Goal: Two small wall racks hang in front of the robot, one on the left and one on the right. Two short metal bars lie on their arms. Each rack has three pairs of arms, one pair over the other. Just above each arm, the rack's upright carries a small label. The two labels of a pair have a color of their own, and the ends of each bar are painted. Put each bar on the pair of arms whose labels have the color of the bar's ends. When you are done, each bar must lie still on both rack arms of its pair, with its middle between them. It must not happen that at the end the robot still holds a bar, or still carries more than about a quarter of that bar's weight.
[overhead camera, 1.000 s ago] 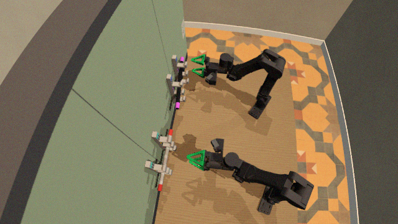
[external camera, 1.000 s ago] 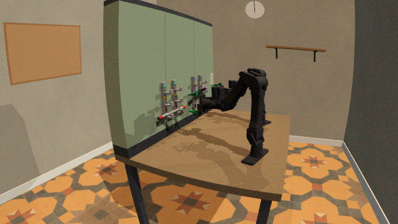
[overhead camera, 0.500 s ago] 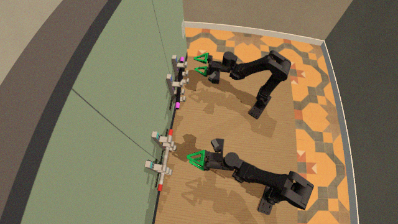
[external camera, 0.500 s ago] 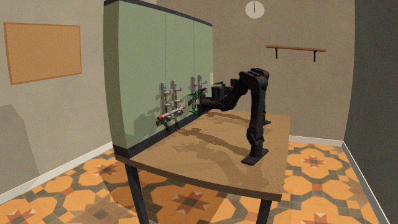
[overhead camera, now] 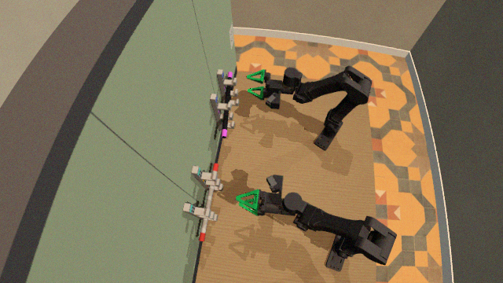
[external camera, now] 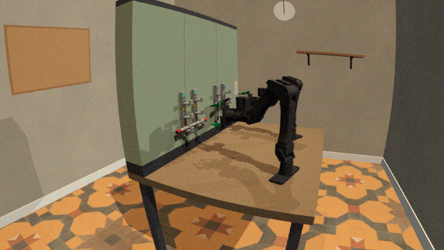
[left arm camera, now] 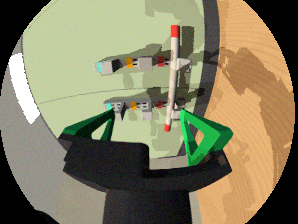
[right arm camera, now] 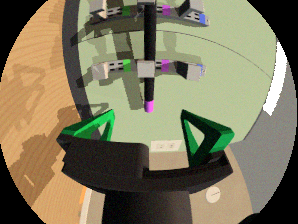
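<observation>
Now: right hand 10 cm to the right of the bar and 9 cm short of it. Also, from my right hand: green wall panel: 31 cm to the left, 21 cm ahead, 19 cm above.
</observation>
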